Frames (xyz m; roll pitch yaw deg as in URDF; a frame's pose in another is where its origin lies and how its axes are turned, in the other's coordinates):
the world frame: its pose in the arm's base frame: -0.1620 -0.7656 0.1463 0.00 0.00 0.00
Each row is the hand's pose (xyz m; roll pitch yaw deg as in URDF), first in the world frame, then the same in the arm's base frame.
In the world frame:
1: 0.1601 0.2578 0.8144 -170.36 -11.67 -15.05
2: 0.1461 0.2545 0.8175 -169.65 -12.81 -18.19
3: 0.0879 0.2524 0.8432 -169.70 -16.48 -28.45
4: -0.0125 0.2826 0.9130 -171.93 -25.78 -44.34
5: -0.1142 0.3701 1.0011 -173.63 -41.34 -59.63
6: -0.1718 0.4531 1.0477 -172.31 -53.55 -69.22
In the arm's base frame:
1: -0.0019 -0.5078 0.9607 -170.36 -11.67 -15.05
2: -0.0159 -0.5111 0.9638 -169.65 -12.81 -18.19
3: -0.0741 -0.5132 0.9895 -169.70 -16.48 -28.45
4: -0.1745 -0.4830 1.0593 -171.93 -25.78 -44.34
5: -0.2762 -0.3955 1.1474 -173.63 -41.34 -59.63
6: -0.3338 -0.3125 1.1940 -172.31 -53.55 -69.22

